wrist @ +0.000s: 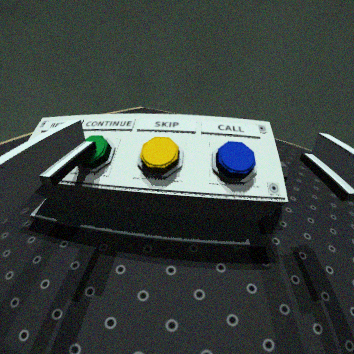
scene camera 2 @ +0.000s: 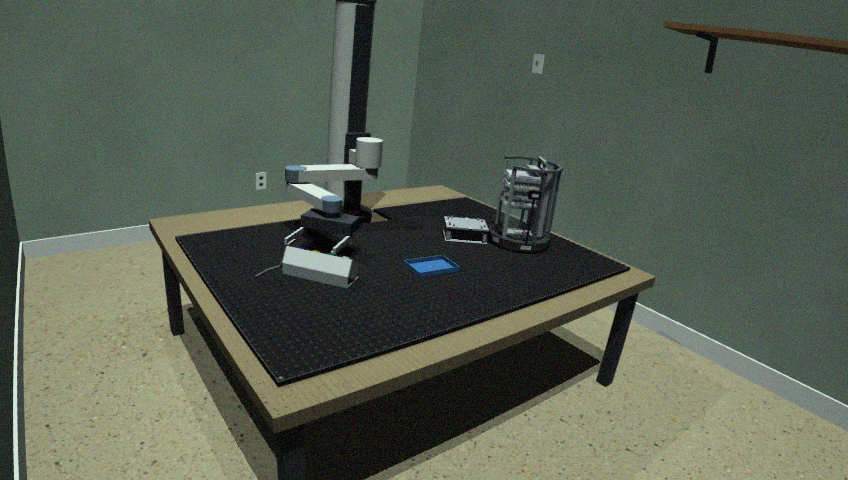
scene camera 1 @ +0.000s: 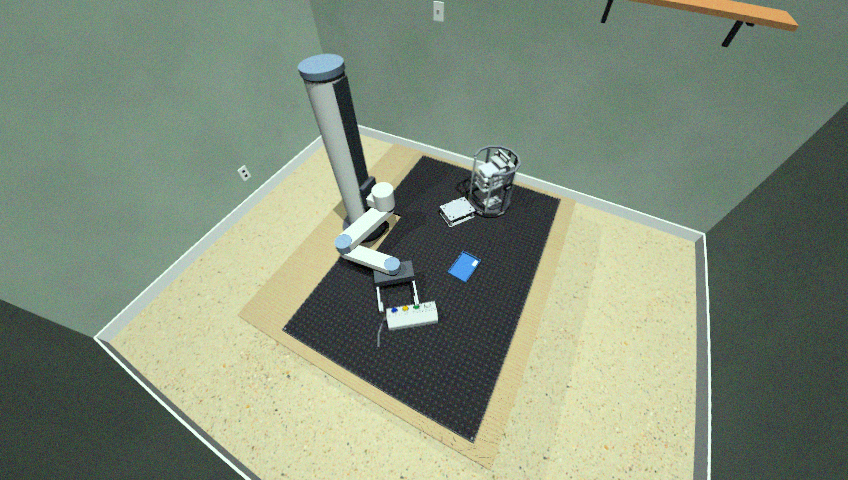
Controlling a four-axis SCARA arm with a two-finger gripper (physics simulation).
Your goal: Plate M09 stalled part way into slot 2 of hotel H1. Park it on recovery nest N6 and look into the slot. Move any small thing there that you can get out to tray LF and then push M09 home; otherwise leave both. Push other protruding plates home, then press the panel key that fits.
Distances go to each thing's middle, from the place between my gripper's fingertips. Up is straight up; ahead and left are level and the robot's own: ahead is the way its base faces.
I see the blue CALL button (wrist: 234,159) 2 cm behind my hand, 1 cm to the right of it and 2 cm below it. Also, from my hand: yellow SKIP button (wrist: 159,154): 2 cm ahead, 2 cm to the left, 2 cm below; round wire rack (scene camera 2: 523,225): 11 cm ahead, 85 cm to the left, 9 cm above.
